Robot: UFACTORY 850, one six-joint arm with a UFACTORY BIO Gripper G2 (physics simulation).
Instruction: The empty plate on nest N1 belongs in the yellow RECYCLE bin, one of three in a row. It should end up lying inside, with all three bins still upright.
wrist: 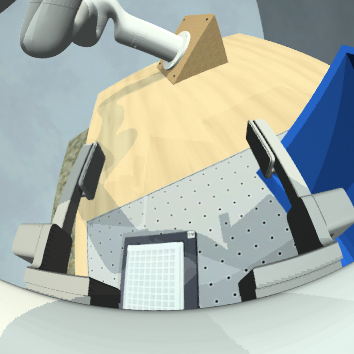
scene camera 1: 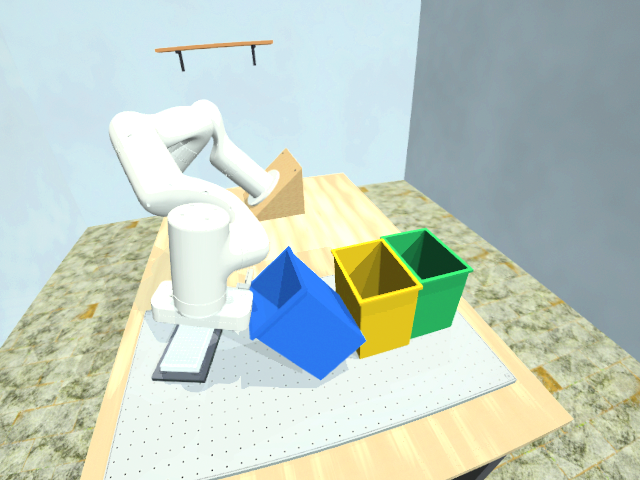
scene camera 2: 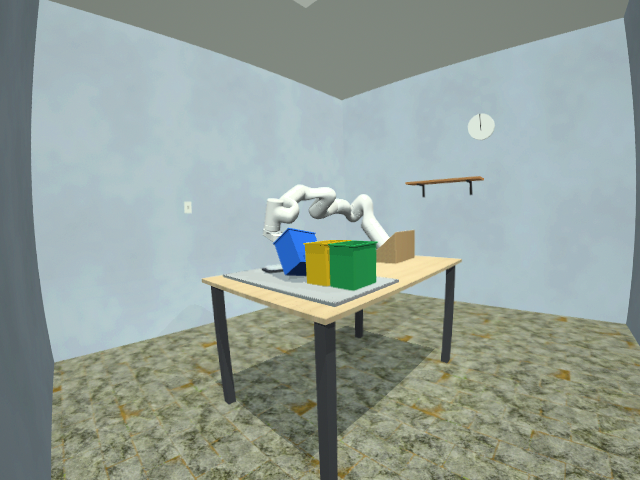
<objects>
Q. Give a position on a white plate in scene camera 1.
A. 187, 350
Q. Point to a blue bin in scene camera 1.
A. At 294, 312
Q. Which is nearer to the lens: the blue bin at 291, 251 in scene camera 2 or the green bin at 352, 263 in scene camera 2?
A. The green bin.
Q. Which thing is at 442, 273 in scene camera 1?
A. A green bin.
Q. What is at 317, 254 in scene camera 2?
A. A yellow bin.
</objects>
